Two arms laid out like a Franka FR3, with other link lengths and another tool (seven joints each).
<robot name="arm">
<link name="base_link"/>
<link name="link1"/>
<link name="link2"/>
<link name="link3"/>
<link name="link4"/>
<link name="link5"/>
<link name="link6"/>
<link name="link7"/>
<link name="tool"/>
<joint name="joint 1" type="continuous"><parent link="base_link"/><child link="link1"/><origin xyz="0.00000 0.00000 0.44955"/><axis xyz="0 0 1"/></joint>
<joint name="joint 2" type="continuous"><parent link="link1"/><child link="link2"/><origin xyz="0.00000 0.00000 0.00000"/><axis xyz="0 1 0"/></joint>
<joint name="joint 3" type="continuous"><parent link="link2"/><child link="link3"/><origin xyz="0.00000 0.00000 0.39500"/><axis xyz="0 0 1"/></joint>
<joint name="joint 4" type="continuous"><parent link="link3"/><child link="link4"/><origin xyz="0.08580 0.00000 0.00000"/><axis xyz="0 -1 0"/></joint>
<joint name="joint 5" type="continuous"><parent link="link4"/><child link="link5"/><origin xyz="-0.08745 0.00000 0.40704"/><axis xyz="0 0 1"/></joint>
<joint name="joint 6" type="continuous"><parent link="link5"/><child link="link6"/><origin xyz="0.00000 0.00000 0.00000"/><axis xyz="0 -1 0"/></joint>
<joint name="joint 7" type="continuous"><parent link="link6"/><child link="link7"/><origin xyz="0.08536 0.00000 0.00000"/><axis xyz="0 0 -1"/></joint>
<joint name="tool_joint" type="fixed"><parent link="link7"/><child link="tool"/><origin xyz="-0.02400 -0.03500 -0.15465" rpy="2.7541 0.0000 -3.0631"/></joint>
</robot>
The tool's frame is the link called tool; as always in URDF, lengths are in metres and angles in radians. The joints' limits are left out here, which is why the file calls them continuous.
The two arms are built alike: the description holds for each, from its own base.
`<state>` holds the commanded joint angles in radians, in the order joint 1, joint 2, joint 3, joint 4, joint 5, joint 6, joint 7, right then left.
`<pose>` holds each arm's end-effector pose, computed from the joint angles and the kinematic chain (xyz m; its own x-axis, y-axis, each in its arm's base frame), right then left.
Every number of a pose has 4 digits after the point.
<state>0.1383 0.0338 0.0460 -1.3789 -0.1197 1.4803 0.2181 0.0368 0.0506 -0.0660 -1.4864 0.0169 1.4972 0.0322</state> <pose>0.5508 0.0535 0.8457 -0.9959 -0.0341 -0.0837 -0.0561 0.9594 0.2765 0.5624 -0.0468 0.7835 -0.9991 -0.0183 0.0390 -0.0016 0.9201 0.3918</pose>
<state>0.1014 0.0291 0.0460 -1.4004 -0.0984 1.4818 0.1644 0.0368 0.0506 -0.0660 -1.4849 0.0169 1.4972 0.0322</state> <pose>0.5522 0.0349 0.8380 -0.9968 -0.0528 -0.0608 -0.0683 0.9542 0.2913 0.5625 -0.0468 0.7842 -0.9991 -0.0183 0.0375 -0.0022 0.9201 0.3917</pose>
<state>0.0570 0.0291 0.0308 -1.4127 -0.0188 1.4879 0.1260 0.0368 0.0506 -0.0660 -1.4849 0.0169 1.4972 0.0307</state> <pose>0.5547 0.0137 0.8297 -0.9982 -0.0386 -0.0469 -0.0530 0.9303 0.3630 0.5626 -0.0468 0.7842 -0.9991 -0.0198 0.0375 -0.0035 0.9201 0.3918</pose>
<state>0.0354 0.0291 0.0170 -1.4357 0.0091 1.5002 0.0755 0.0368 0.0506 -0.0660 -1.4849 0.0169 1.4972 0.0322</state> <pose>0.5579 -0.0026 0.8191 -0.9978 -0.0559 -0.0354 -0.0653 0.9200 0.3864 0.5625 -0.0468 0.7842 -0.9991 -0.0183 0.0375 -0.0022 0.9201 0.3917</pose>
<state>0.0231 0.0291 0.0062 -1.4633 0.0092 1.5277 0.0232 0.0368 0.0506 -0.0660 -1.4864 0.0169 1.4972 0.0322</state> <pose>0.5629 -0.0166 0.8082 -0.9958 -0.0849 -0.0358 -0.0921 0.9185 0.3845 0.5624 -0.0468 0.7835 -0.9991 -0.0183 0.0390 -0.0016 0.9201 0.3918</pose>
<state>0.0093 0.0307 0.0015 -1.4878 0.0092 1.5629 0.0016 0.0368 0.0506 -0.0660 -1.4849 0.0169 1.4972 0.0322</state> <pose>0.5682 -0.0274 0.7982 -0.9951 -0.0876 -0.0450 -0.0982 0.9186 0.3828 0.5625 -0.0468 0.7842 -0.9991 -0.0183 0.0375 -0.0022 0.9201 0.3917</pose>
